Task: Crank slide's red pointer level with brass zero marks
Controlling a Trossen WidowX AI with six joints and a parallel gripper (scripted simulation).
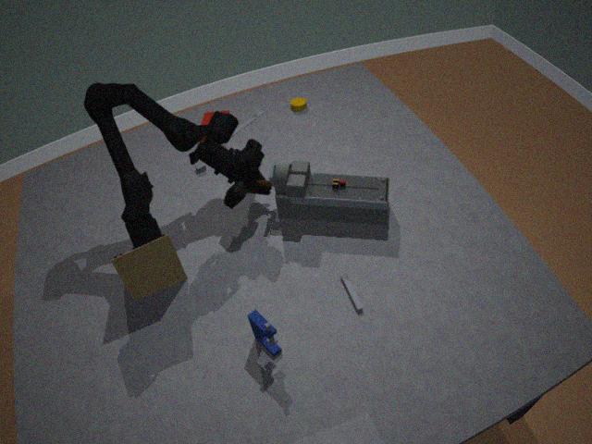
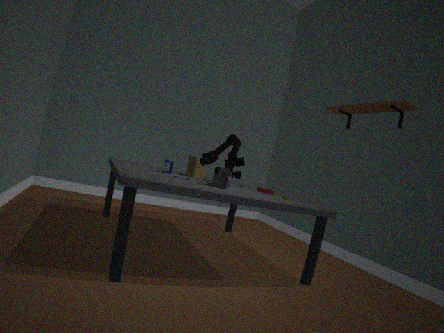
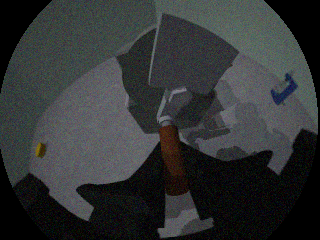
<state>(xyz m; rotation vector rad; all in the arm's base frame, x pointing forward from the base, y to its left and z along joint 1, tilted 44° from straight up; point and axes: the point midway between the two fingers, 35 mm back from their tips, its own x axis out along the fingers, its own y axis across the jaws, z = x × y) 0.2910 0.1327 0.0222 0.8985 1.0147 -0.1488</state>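
Now: gripper tip 30 mm below the brown crank handle, 20 mm past it and 10 mm to the right of it. From my gripper tip the other things lie so: grey bar 330 mm to the right, 60 mm ahead, 30 mm below; then red pointer 150 mm ahead, 100 mm to the right, 50 mm above; then small grey block 210 mm to the left, 140 mm behind, 30 mm below.
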